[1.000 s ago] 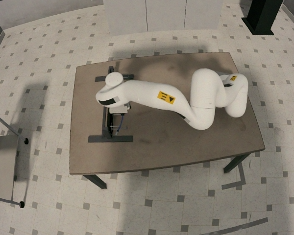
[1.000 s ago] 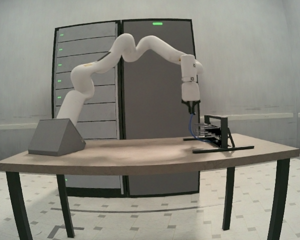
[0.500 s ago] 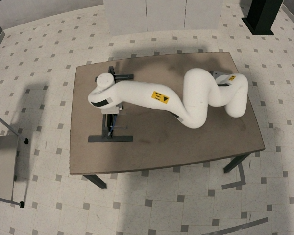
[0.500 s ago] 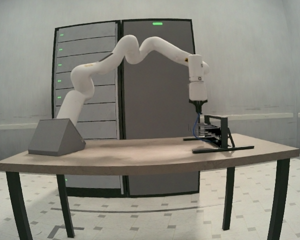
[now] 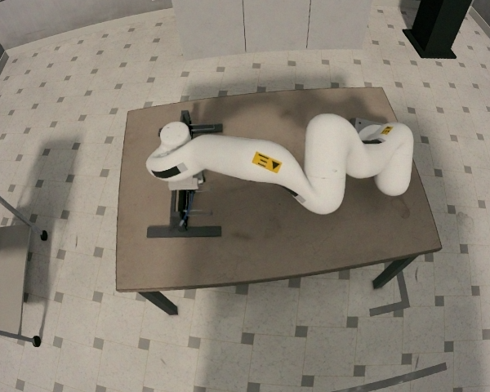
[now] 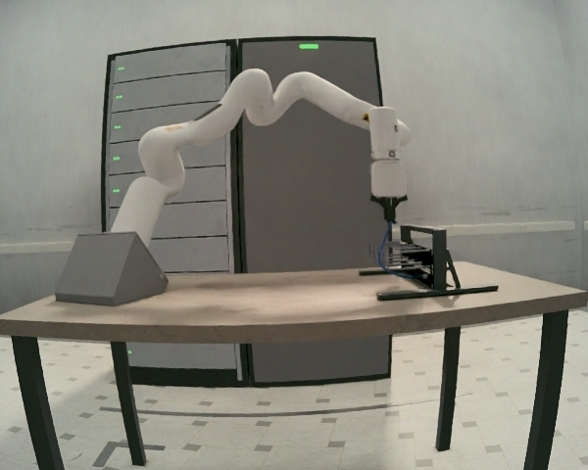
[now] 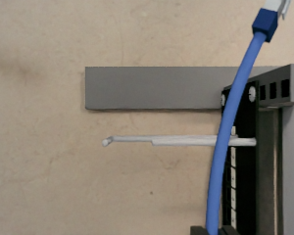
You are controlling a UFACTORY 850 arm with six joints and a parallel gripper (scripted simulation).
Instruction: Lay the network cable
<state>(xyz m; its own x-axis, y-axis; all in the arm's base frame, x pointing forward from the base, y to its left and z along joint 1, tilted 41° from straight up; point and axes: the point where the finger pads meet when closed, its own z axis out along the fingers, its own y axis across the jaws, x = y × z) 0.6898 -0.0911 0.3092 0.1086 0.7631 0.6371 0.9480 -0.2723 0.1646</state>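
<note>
Now: the plug 5 cm ahead of my hand, 11 cm to the left of it and 2 cm below it. From my hand the other things lie so: black port rack (4 cm ahead, 16 cm to the right, 11 cm below).
</note>
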